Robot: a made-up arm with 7 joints.
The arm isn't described. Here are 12 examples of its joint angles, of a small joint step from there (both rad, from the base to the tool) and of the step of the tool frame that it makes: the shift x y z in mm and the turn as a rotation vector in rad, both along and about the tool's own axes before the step.
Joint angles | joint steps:
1: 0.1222 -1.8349 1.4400 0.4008 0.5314 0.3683 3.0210 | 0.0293 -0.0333 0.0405 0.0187 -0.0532 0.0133 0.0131
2: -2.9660 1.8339 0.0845 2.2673 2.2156 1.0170 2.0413 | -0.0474 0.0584 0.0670 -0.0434 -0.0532 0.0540 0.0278
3: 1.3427 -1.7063 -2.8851 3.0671 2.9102 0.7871 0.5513 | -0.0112 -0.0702 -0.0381 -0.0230 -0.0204 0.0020 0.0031
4: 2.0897 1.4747 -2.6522 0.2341 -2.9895 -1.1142 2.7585 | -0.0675 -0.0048 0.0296 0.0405 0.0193 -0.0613 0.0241
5: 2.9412 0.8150 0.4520 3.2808 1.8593 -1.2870 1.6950 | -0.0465 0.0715 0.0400 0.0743 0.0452 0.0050 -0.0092
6: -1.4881 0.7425 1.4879 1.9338 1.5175 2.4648 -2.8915 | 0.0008 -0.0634 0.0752 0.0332 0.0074 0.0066 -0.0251
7: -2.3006 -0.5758 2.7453 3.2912 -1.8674 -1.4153 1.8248 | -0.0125 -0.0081 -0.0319 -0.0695 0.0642 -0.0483 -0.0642
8: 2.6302 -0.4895 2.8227 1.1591 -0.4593 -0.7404 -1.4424 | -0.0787 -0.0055 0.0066 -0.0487 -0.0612 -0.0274 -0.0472
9: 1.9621 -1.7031 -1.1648 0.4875 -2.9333 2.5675 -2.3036 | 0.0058 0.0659 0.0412 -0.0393 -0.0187 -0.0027 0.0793
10: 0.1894 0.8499 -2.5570 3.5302 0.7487 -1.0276 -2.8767 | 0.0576 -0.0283 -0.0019 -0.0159 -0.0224 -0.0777 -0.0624
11: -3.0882 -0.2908 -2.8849 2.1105 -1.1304 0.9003 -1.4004 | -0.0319 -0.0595 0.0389 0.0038 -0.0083 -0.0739 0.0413
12: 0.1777 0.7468 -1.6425 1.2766 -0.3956 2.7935 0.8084 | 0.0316 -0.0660 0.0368 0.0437 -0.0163 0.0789 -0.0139
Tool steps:
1: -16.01 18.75 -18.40 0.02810 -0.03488 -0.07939
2: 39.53 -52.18 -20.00 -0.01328 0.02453 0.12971
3: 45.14 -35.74 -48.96 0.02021 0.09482 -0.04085
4: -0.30 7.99 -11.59 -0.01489 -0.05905 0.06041
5: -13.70 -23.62 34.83 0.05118 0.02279 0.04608
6: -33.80 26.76 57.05 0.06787 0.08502 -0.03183
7: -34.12 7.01 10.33 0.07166 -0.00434 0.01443
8: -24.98 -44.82 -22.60 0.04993 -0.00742 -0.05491
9: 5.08 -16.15 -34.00 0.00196 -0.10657 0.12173
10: -29.47 -28.25 11.08 -0.00468 -0.10896 -0.11497
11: 32.80 -6.48 24.06 -0.03819 0.05032 0.02019
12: -34.18 22.95 -1.69 -0.01892 0.02973 -0.05842
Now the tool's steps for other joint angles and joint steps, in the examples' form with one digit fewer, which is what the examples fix.
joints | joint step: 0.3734 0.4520 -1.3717 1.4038 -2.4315 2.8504 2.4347 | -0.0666 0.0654 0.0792 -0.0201 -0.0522 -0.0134 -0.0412
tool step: 28.9 14.4 -34.2 0.0954 -0.0096 0.0551
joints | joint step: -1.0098 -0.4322 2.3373 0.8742 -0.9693 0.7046 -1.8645 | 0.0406 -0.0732 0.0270 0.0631 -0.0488 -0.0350 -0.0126
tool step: -5.5 35.7 -24.6 -0.0244 -0.1122 -0.1102
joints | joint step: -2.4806 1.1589 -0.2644 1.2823 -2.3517 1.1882 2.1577 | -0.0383 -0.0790 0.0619 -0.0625 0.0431 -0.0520 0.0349
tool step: 14.6 -6.8 -23.5 0.0440 -0.0956 0.1075
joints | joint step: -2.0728 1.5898 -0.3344 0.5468 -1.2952 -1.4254 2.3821 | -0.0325 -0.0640 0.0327 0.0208 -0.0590 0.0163 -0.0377
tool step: -11.3 -28.5 22.2 0.0059 -0.0778 -0.1007
